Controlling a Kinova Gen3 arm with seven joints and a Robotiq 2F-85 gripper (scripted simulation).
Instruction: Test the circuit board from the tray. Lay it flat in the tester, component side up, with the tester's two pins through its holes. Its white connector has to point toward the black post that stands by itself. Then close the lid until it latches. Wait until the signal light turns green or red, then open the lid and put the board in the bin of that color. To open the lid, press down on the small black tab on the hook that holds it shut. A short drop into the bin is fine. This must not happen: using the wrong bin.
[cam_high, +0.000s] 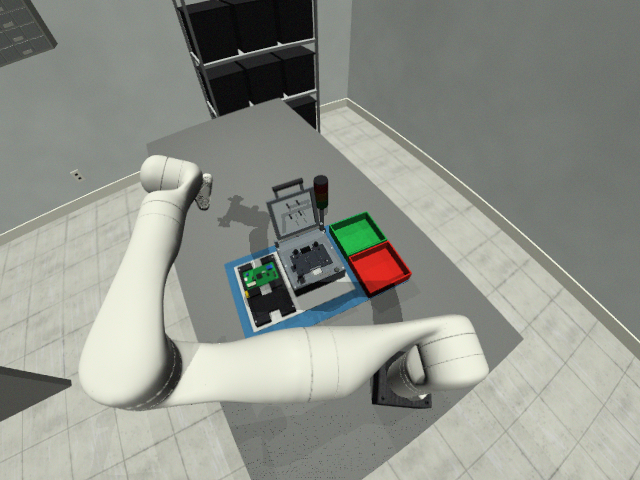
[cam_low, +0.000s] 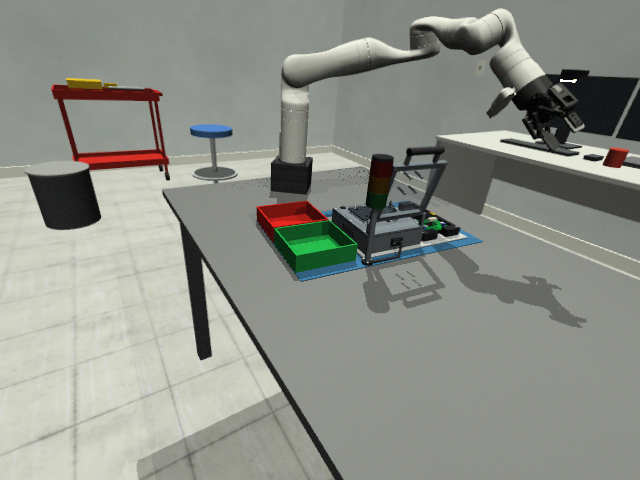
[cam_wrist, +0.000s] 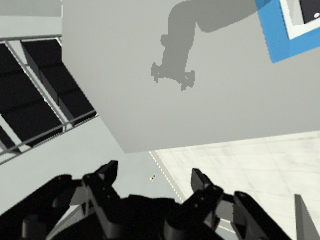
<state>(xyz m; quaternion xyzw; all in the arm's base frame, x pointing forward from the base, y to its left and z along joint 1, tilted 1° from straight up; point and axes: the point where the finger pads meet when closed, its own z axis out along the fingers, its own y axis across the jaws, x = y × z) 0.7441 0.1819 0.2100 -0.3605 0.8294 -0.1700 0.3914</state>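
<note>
The green circuit board lies 28 cm below my hand, 23 cm behind it and 7 cm to the right of it. Also, from my hand: clear lid 26 cm to the right, 19 cm behind, 12 cm below; tester bed 31 cm behind, 23 cm below, 22 cm to the right; green bin 43 cm to the right, 32 cm behind, 29 cm below.
</note>
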